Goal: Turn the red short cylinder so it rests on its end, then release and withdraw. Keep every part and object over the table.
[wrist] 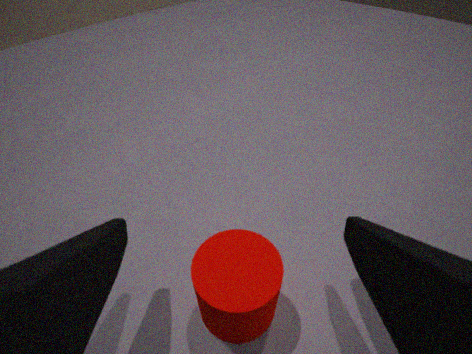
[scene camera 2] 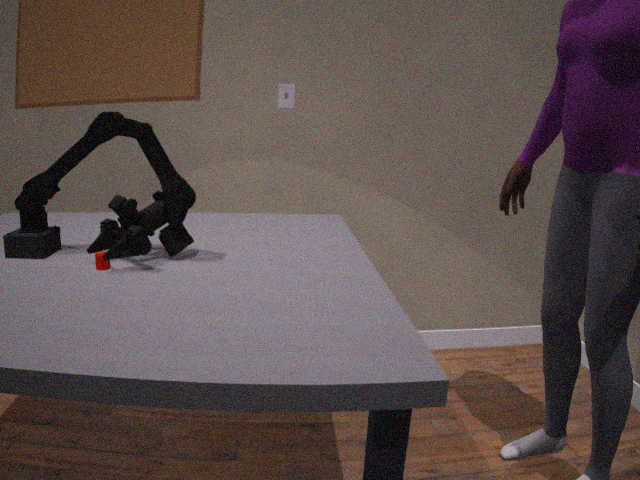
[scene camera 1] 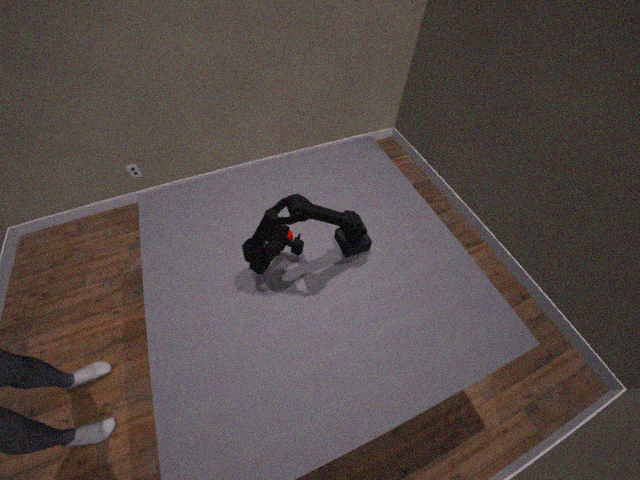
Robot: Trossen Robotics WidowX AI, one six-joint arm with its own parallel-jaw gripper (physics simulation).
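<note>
The red short cylinder [scene camera 1: 290, 235] [scene camera 2: 102, 261] [wrist: 237, 285] stands upright on its end on the grey table [scene camera 1: 336, 361] [scene camera 2: 232, 330] [wrist: 225, 110]. Its round top face points up in the wrist view, and its shadow lies around its base. My gripper [scene camera 2: 97, 253] [wrist: 237, 228] is open, with one finger on each side of the cylinder and a gap on both sides in the wrist view. In the scene camera 2 view the near fingertip overlaps the cylinder's upper edge. In the scene camera 1 view the arm hides part of the cylinder.
The black arm [scene camera 1: 323, 212] [scene camera 2: 72, 155] arches from its base [scene camera 1: 353, 242] [scene camera 2: 32, 242] over to the gripper. The table's front edge shows in the scene camera 2 view. A person [scene camera 2: 594, 103] stands on the floor beyond the table's right side.
</note>
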